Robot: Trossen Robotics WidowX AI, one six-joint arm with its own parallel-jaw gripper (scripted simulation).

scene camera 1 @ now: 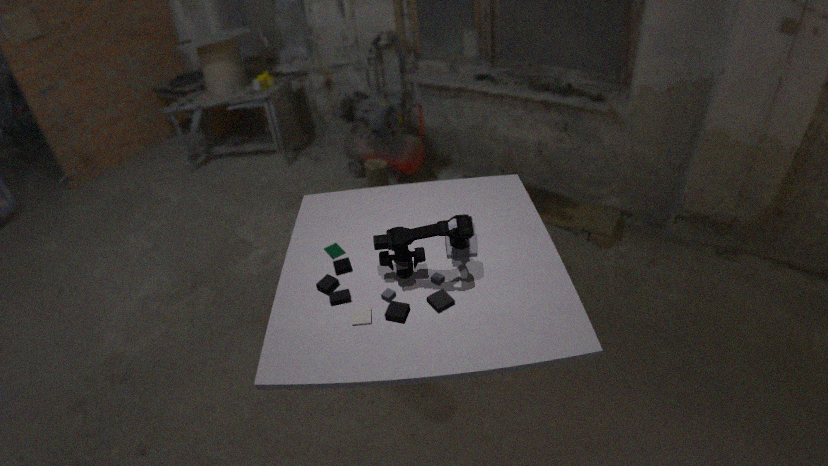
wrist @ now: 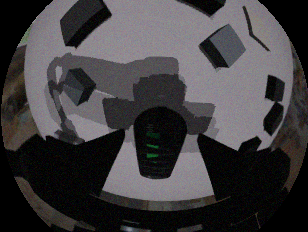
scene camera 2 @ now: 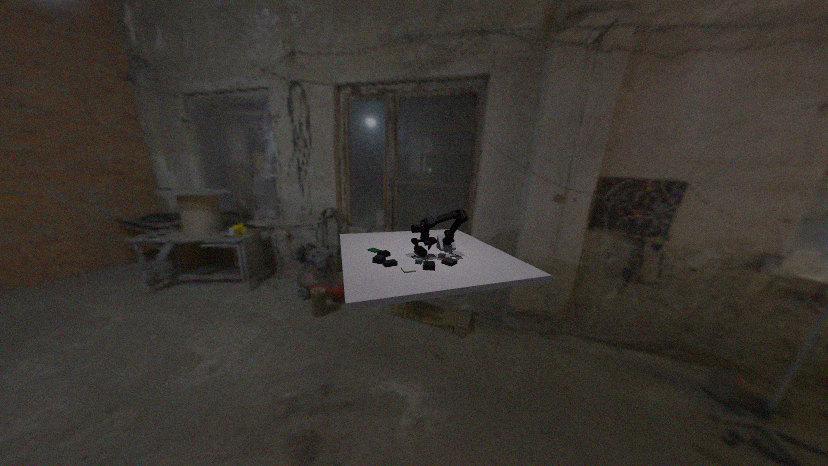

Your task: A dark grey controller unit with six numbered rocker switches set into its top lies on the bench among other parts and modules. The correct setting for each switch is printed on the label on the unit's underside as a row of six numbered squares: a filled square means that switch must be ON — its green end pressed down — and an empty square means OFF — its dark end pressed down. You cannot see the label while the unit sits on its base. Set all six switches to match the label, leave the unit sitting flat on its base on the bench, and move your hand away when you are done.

My gripper (scene camera 1: 403, 268) is open, holding nothing.
My gripper also shows in the wrist view (wrist: 162, 135).
